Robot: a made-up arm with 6 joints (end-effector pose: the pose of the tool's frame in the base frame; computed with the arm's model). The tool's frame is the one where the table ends. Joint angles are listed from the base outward.
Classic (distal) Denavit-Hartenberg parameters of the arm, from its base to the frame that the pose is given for. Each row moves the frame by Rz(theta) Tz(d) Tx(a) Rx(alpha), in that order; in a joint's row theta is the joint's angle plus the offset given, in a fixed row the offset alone. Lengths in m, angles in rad.
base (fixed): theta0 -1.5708, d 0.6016, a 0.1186, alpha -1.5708
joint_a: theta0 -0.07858, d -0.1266, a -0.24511, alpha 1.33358
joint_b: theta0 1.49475, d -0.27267, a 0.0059, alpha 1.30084
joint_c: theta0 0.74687, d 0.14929, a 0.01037, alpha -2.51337
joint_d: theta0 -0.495, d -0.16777, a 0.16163, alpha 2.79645
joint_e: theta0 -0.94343, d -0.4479, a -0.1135, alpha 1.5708
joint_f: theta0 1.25, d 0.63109, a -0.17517, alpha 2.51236
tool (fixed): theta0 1.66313, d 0.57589, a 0, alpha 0
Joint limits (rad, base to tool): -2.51..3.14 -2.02..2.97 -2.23..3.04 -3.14..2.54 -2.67..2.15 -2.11..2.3
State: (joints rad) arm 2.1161 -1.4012 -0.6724 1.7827 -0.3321 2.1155
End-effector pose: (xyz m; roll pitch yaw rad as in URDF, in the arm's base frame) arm -0.4265 -0.0361 0.9288 2.0550 0.3342 -2.6881
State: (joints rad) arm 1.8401 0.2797 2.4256 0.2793 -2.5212 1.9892
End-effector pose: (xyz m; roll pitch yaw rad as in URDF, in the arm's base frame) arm -0.2955 0.1773 0.5902 2.2825 1.2118 0.9889
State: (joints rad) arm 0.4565 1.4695 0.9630 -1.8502 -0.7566 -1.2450
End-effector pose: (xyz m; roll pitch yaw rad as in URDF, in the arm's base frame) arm -0.6422 -0.0626 0.2495 -2.4749 -0.3661 -2.8577
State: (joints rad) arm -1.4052 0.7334 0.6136 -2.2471 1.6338 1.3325
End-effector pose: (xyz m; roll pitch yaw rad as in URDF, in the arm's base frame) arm -0.2964 -0.6068 0.7374 -3.0167 -0.5973 -1.0776
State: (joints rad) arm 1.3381 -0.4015 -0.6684 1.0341 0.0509 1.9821
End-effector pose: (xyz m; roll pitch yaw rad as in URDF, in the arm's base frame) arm -0.3184 0.2723 0.5444 -2.6795 0.6331 -2.9227
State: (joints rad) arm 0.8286 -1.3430 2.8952 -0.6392 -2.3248 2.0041
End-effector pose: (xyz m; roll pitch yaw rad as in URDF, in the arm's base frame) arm -0.4755 0.1039 0.4984 0.3913 0.0332 -1.9268
